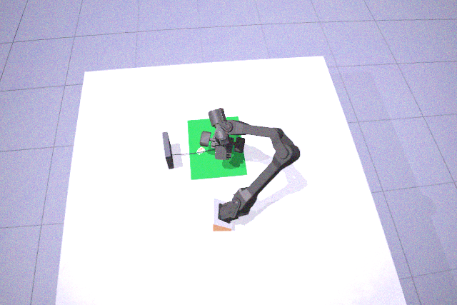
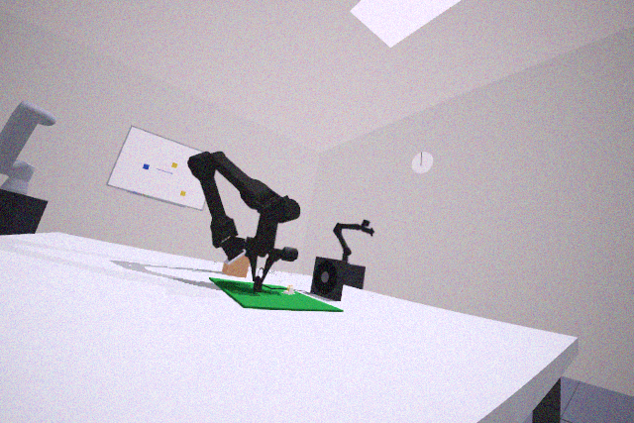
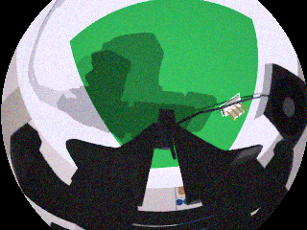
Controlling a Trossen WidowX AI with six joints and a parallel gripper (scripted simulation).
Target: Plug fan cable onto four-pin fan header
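Right now my gripper tip is 1 cm short of the green board, 3 cm to the right of it and 4 cm above it. Round my gripper tip: black fan 5 cm behind, 23 cm to the left, 3 cm above; then four-pin header 2 cm behind, 10 cm to the left, 3 cm below; then dark plug 1 cm ahead.
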